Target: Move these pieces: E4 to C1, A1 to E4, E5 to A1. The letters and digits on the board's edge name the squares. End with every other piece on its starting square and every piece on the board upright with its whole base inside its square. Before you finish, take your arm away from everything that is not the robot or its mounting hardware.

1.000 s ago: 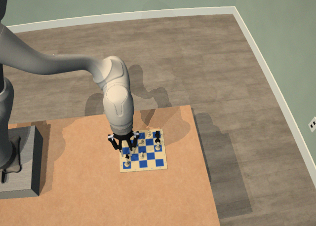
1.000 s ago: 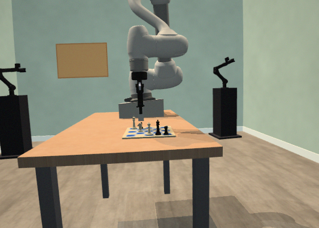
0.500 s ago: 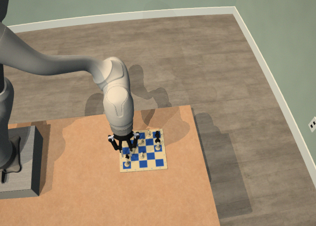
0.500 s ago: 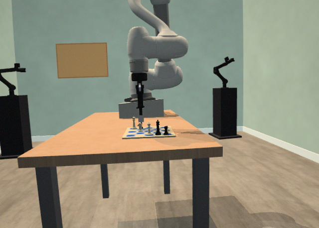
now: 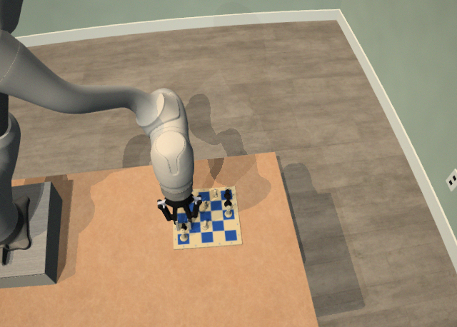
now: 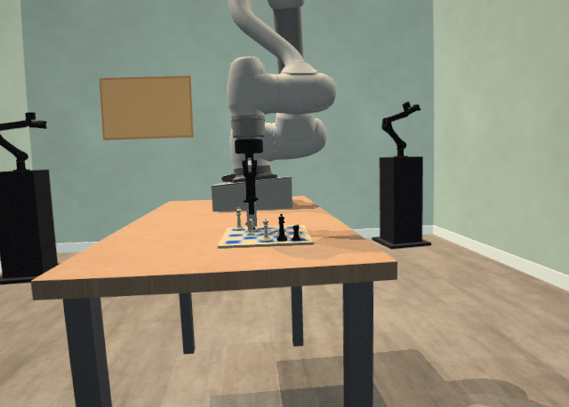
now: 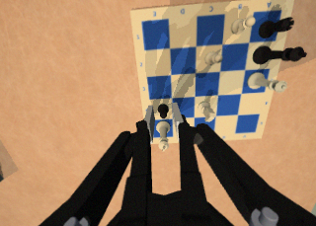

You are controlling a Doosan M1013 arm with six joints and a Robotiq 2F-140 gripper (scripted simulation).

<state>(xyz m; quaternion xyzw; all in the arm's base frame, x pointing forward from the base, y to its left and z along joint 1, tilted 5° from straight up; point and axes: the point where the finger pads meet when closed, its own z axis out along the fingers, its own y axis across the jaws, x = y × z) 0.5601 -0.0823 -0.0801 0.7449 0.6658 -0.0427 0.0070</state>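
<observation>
My gripper is now 30 mm to the left of the tall white piece, 10 mm past it and 10 mm above it. Round my hand: chessboard: 80 mm ahead, 50 mm below, 30 mm to the left.
</observation>
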